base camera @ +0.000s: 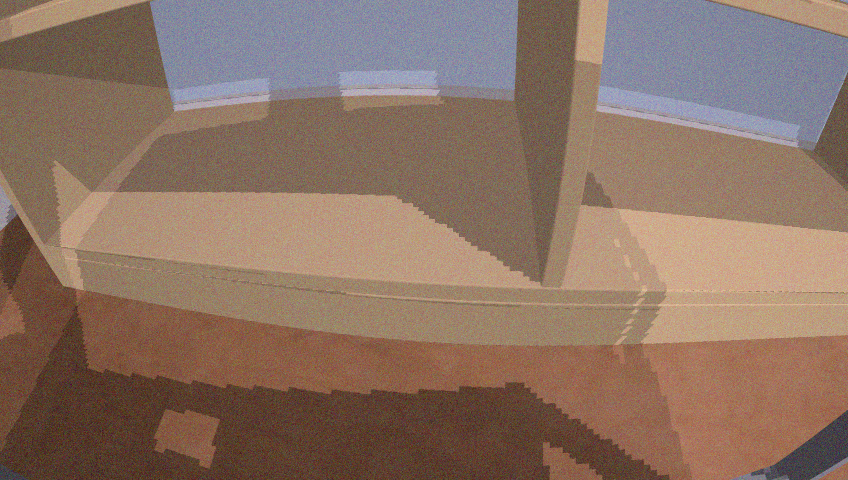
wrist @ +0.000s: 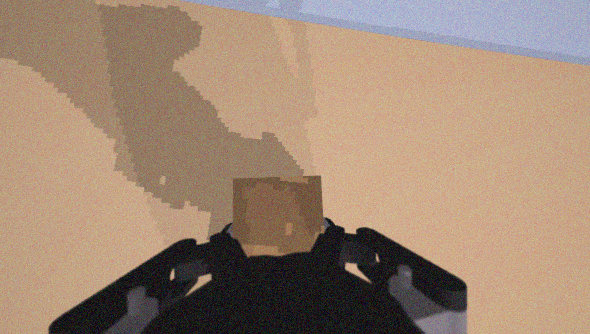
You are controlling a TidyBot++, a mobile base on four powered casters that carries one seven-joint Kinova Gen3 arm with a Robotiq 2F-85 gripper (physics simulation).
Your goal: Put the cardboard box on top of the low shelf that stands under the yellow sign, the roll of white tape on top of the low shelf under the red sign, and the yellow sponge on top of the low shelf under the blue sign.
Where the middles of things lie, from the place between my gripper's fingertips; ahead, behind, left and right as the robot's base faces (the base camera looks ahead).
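The cardboard box (wrist: 276, 216) is 20 mm above my hand.
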